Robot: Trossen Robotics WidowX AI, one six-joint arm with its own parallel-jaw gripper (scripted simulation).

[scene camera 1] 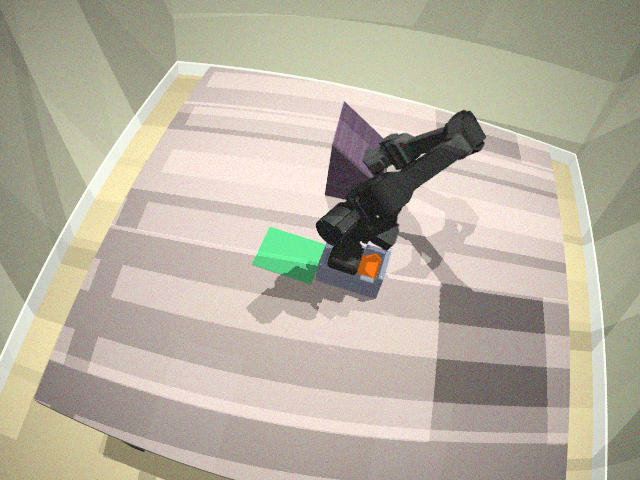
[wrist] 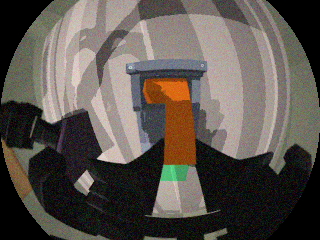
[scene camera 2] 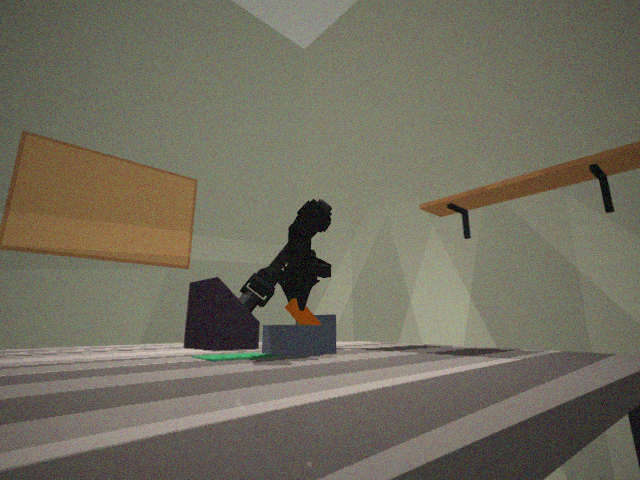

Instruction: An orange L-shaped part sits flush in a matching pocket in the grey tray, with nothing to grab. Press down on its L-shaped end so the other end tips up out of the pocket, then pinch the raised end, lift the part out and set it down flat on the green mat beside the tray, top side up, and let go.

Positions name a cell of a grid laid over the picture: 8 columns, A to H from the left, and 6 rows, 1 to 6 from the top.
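Observation:
My gripper (scene camera 2: D4), (scene camera 1: E4), (wrist: E4) is visible. The scene also contains an orange L-shaped part (wrist: E4) and a green mat (scene camera 1: D4).

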